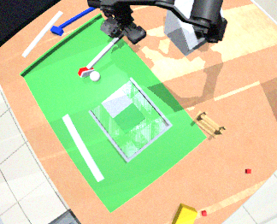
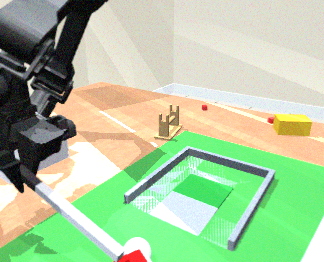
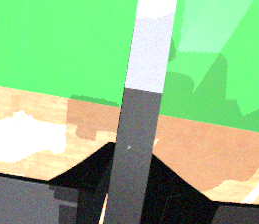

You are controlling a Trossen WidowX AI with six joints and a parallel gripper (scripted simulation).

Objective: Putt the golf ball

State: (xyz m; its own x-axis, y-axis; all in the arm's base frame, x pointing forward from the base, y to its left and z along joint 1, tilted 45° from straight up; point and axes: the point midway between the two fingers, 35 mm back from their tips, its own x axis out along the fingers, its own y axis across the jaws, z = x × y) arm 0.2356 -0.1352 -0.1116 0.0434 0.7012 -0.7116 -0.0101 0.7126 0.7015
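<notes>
Now: gripper tip 110 mm short of the red putter. The rest, counted from my gripper tip: grey frame: 280 mm to the left, 200 mm ahead, 70 mm below; white golf ball: 200 mm ahead, 50 mm below, 40 mm to the left; green mat: 240 mm ahead, 140 mm to the left, 70 mm below.
</notes>
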